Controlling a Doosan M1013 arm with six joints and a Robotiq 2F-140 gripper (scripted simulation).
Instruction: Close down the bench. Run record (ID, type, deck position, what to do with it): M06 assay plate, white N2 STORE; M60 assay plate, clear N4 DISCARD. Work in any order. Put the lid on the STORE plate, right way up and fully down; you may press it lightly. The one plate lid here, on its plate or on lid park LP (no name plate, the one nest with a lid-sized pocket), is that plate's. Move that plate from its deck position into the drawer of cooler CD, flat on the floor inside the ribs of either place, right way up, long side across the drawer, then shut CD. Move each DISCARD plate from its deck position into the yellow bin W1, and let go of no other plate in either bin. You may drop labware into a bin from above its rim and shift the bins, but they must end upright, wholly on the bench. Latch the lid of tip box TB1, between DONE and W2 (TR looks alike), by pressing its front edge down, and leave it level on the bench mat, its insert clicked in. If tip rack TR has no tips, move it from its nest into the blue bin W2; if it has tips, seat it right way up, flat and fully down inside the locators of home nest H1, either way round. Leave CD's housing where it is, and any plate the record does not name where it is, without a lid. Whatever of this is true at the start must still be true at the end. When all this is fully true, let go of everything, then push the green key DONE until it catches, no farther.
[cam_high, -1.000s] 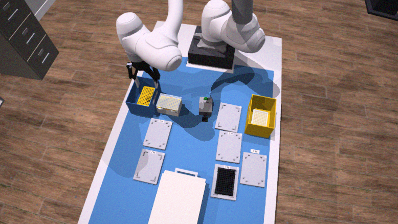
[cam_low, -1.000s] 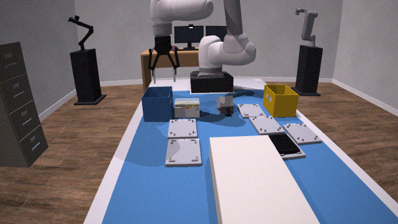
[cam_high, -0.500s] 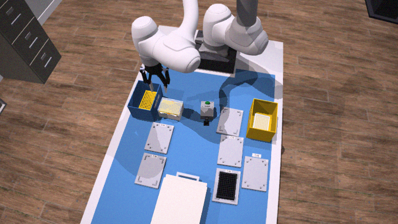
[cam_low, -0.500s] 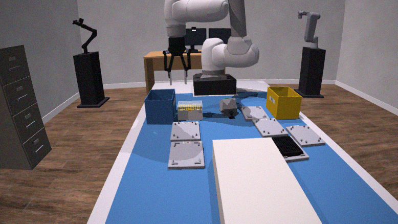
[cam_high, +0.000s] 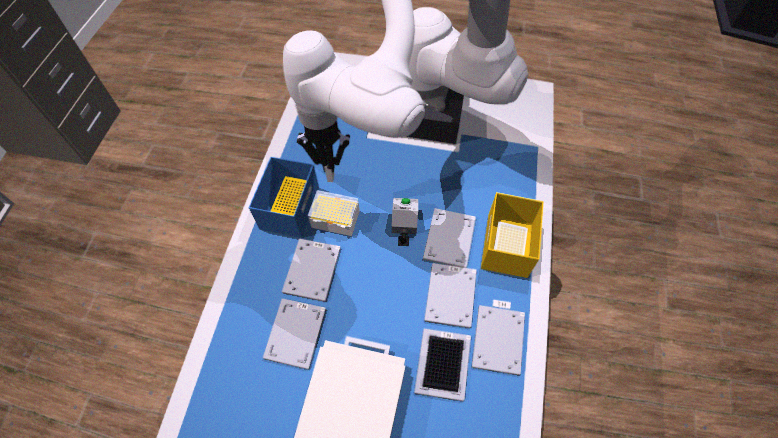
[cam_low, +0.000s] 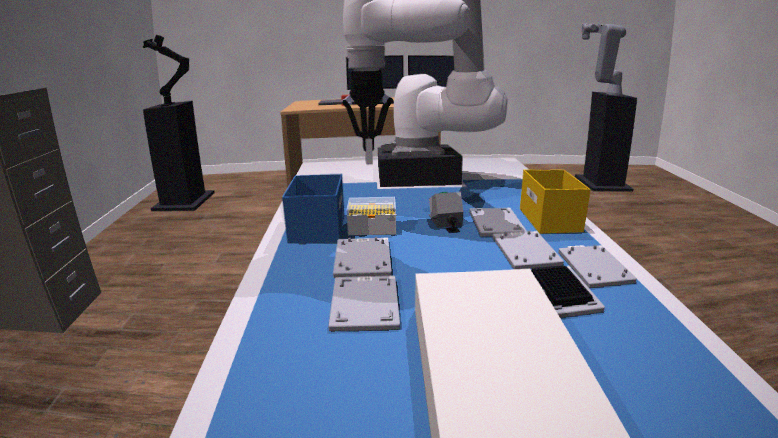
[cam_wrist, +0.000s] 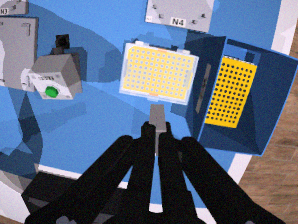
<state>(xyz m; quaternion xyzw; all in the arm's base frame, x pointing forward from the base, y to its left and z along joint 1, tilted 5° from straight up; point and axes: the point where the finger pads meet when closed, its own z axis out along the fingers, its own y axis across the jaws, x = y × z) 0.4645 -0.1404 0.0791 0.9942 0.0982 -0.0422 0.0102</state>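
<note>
Right now my hand is 4 cm past the green key DONE, 19 cm to the right of it and 13 cm above it. From my hand the other things lie so: blue bin W2: 3 cm ahead, 14 cm to the right, 16 cm below; tip box TB1: 3 cm ahead, 1 cm to the left, 16 cm below; tip rack TR: 2 cm ahead, 13 cm to the right, 15 cm below.
</note>
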